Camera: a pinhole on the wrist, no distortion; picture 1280 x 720 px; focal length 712.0 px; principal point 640.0 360.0 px. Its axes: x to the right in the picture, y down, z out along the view. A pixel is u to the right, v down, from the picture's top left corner.
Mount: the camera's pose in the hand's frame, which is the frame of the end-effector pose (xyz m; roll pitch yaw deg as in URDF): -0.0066 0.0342 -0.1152 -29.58 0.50 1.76
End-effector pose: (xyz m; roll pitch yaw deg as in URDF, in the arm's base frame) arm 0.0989 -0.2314 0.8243 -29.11 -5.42 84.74
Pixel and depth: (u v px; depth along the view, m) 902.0 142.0 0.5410
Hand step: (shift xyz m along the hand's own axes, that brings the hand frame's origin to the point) 0.1934 0.1634 0.4353
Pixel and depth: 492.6 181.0 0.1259
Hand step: -0.0326 0.0680 0.0101
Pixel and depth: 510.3 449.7 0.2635
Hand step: -0.0576 0.1917 0.0980
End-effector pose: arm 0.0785 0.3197 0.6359 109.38 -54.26 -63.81
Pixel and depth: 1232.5 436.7 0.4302
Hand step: 0.3465 0.2978 0.2329
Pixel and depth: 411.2 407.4 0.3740
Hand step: -0.1303 0.2368 0.1988
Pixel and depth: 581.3 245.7 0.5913
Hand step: -0.0569 0.2421 0.4463
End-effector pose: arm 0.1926 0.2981 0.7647 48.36 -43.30 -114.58
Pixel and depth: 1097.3 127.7 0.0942
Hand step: 0.0541 0.0558 -0.0186
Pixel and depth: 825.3 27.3 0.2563
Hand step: 0.0618 0.0587 0.1662
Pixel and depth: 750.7 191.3 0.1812
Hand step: 0.0215 0.0872 0.0633
